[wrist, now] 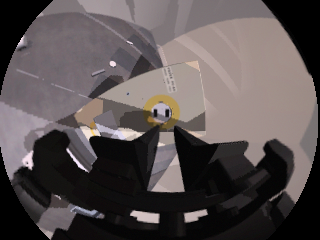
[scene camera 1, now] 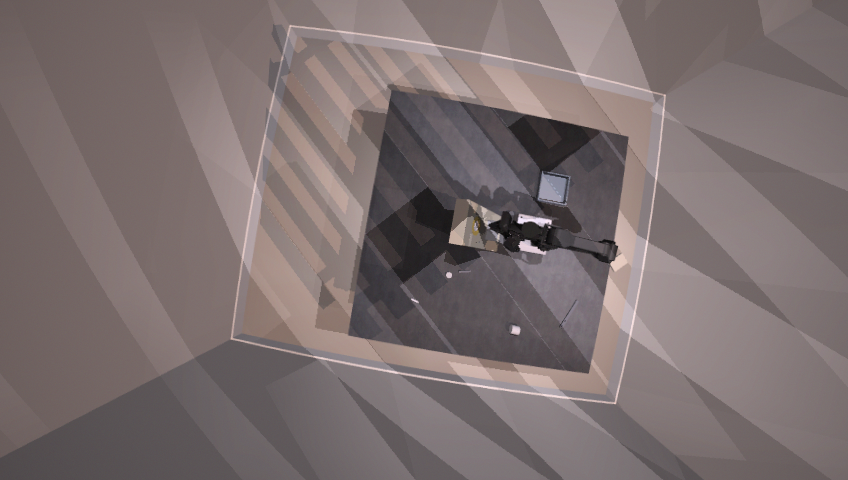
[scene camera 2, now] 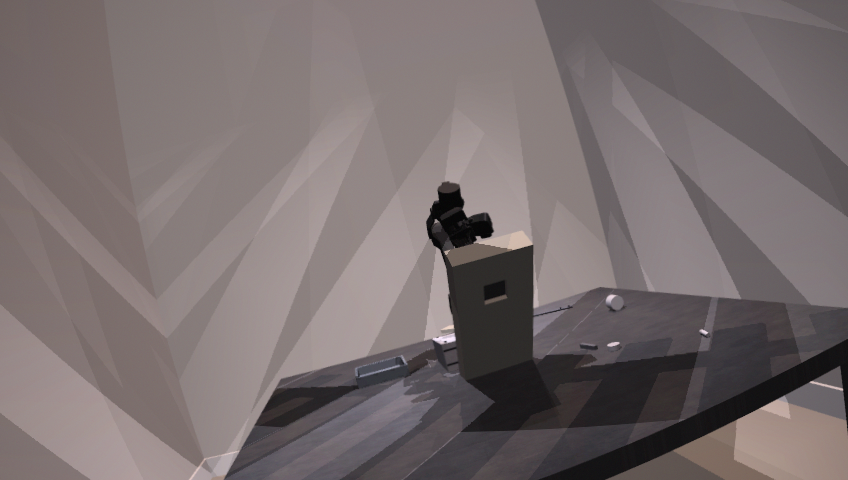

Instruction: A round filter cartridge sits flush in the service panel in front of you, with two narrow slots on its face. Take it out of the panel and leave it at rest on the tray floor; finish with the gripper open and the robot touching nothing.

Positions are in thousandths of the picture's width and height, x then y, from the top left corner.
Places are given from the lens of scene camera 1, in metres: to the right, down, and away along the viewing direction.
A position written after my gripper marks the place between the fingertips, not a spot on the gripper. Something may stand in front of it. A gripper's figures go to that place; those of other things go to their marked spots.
my gripper (scene camera 1: 577,472): 0.26, -0.06, 1.08
beige service panel (scene camera 1: 551,443): 0.17, -0.11, 1.04
grey tray (scene camera 1: 652,393): 0.67, -0.27, 1.36
The marked spots on the beige service panel and the grey tray are 0.61 m apart.
